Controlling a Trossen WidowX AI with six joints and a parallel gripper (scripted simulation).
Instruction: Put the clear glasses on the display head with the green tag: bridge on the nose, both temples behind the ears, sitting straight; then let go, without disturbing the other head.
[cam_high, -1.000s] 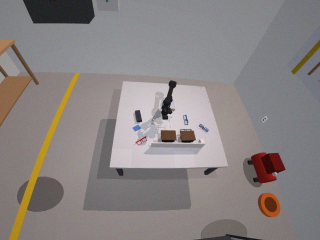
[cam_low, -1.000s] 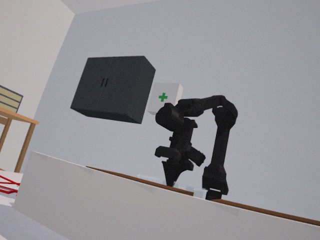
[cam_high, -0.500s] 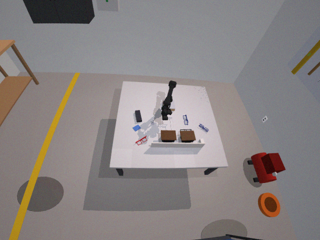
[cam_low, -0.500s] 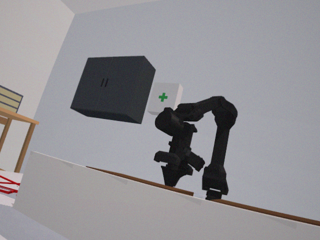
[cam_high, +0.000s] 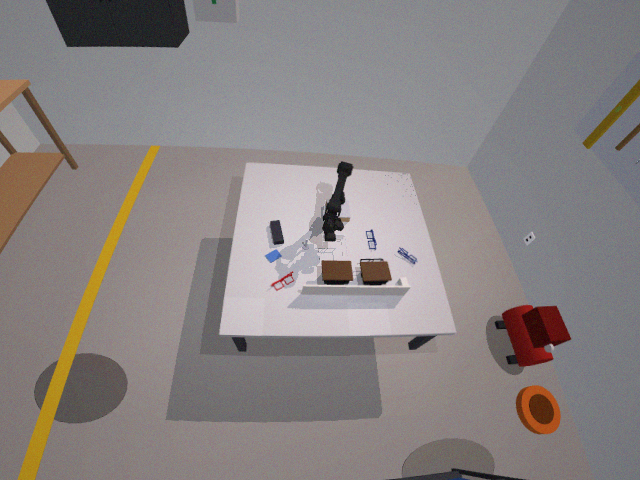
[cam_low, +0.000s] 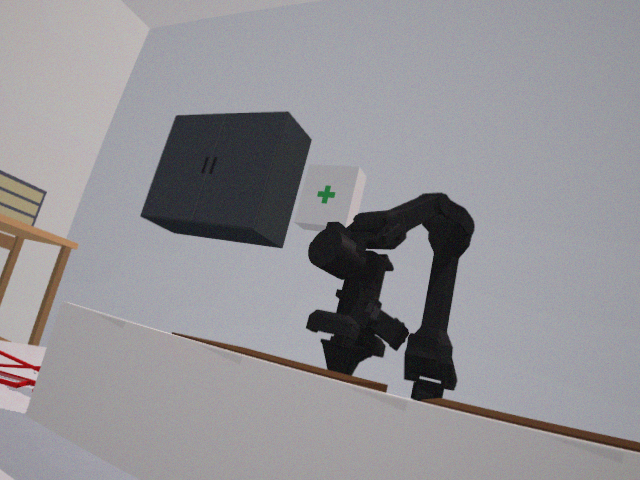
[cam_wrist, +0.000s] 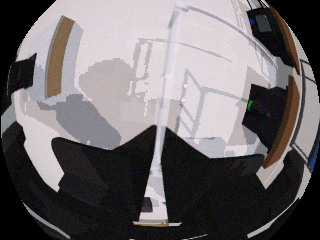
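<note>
The display head lies 22 cm ahead of my gripper tip, 4 cm to the left of it and 1 cm below it. From my gripper tip the other things lie so: black case: 31 cm to the right, 6 cm behind, 5 cm below; grey piece: 13 cm to the right, 5 cm below, 3 cm ahead; blue cloth: 32 cm to the right, 11 cm ahead, 7 cm below.
</note>
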